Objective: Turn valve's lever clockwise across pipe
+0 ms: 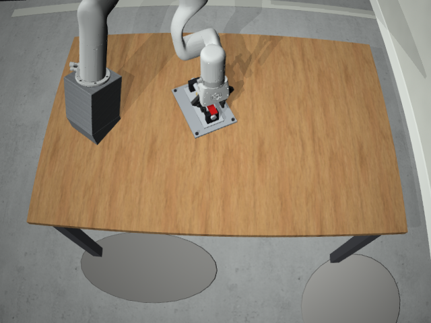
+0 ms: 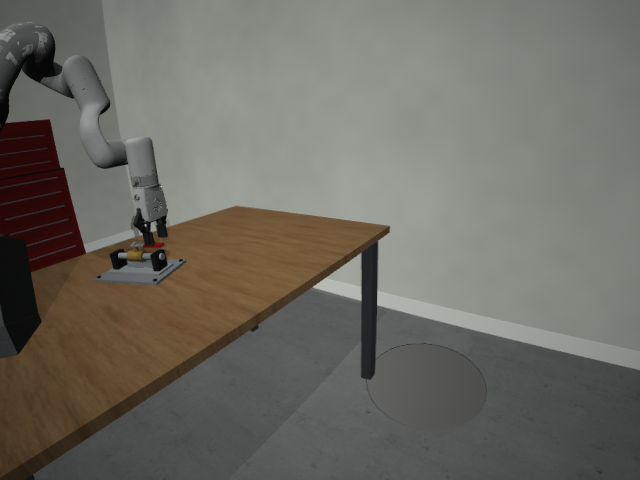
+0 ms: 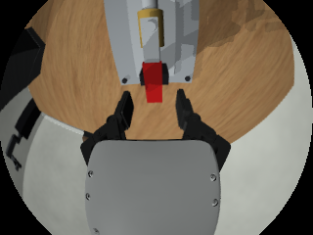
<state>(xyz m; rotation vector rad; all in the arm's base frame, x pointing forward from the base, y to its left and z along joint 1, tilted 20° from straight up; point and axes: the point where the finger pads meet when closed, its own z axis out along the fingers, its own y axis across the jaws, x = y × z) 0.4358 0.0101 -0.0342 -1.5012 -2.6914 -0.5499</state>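
The valve lever is 3 cm behind my hand, 4 cm to the left of it and 3 cm below it.
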